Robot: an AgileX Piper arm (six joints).
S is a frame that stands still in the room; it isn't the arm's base.
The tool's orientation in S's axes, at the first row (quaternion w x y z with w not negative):
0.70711, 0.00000, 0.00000, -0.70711
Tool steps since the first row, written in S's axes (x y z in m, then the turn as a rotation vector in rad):
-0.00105, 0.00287, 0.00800, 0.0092, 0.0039, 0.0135
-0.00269, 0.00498, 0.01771, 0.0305, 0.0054, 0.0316
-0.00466, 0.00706, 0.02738, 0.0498, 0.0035, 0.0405
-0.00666, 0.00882, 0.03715, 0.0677, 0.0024, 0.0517
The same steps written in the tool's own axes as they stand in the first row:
-0.00287, -0.00105, 0.00800, -0.0039, 0.0092, 0.0135
-0.00498, -0.00269, 0.01771, -0.0054, 0.0305, 0.0316
-0.00706, -0.00466, 0.02738, -0.0035, 0.0498, 0.0405
-0.00882, -0.00666, 0.03715, -0.0024, 0.0677, 0.0517

